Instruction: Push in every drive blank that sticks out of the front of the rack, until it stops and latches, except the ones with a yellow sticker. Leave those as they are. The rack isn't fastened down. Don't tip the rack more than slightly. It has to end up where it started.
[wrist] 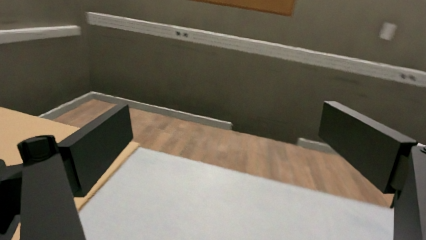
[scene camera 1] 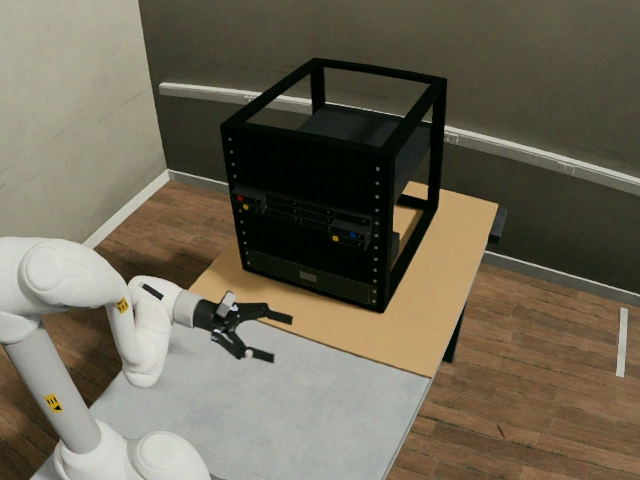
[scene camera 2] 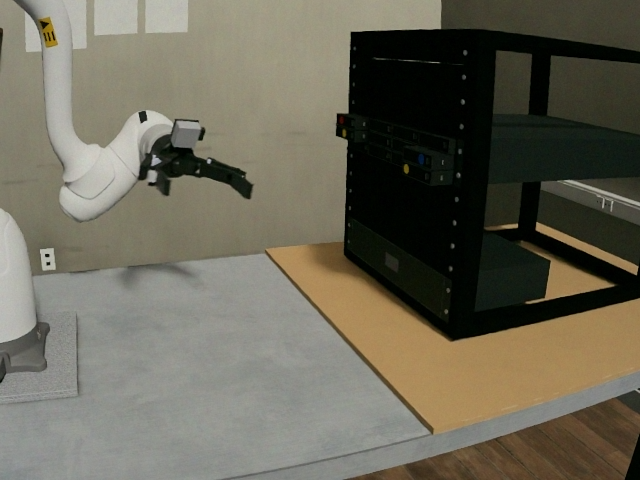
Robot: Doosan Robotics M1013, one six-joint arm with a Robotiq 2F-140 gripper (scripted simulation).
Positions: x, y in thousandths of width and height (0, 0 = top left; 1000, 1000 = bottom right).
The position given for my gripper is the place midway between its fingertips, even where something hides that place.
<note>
I see my gripper (scene camera 2: 330, 395), a black open-frame rack (scene camera 2: 668, 509) and a tan board (scene camera 2: 699, 803).
The black open-frame rack is seen too in scene camera 1 (scene camera 1: 493, 345). My gripper shows as well in the wrist view (wrist: 532, 502) and in scene camera 1 (scene camera 1: 445, 705). The tan board shows as well in scene camera 1 (scene camera 1: 643, 699). The wrist view misses the black open-frame rack: it is out of frame.
</note>
